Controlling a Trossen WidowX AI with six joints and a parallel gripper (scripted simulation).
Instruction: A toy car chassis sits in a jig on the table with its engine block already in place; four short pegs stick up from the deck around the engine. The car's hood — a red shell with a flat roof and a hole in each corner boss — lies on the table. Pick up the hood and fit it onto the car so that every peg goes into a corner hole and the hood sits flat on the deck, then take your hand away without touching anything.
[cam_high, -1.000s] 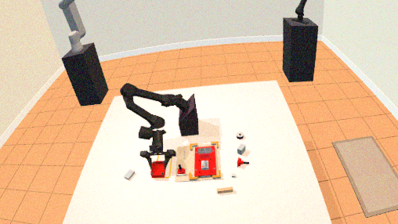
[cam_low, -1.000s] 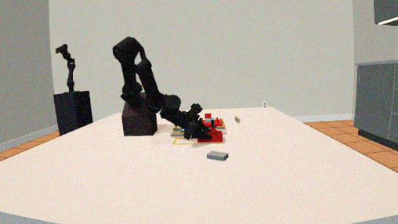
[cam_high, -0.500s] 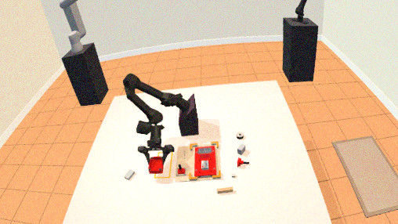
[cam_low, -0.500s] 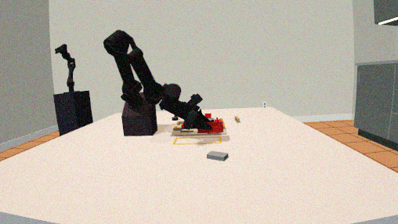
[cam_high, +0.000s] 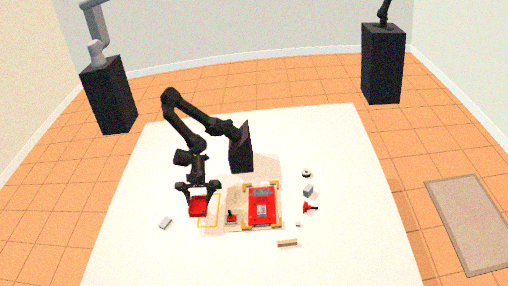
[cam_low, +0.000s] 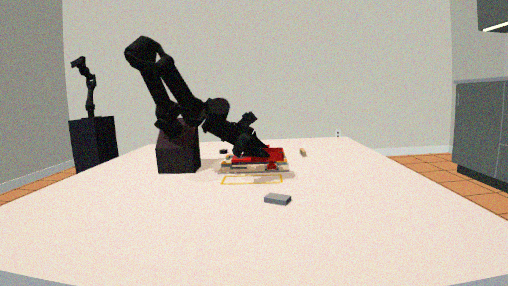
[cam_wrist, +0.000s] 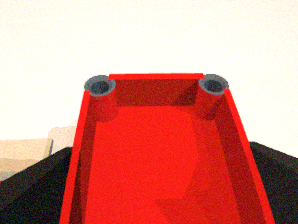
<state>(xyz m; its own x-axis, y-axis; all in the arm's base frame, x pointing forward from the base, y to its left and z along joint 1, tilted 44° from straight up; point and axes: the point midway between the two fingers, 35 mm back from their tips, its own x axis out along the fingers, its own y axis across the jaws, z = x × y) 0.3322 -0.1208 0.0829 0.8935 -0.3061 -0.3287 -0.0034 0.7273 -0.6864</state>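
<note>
Right now my gripper tip is 1 cm past the red hood and 1 cm above it. From my gripper tip the other things lie so: orange-cornered jig (21 cm to the left, 8 cm below, 6 cm behind); then grey engine block (25 cm to the left, 6 cm below, 1 cm behind); then wooden block (34 cm to the left, 14 cm ahead, 8 cm below).
</note>
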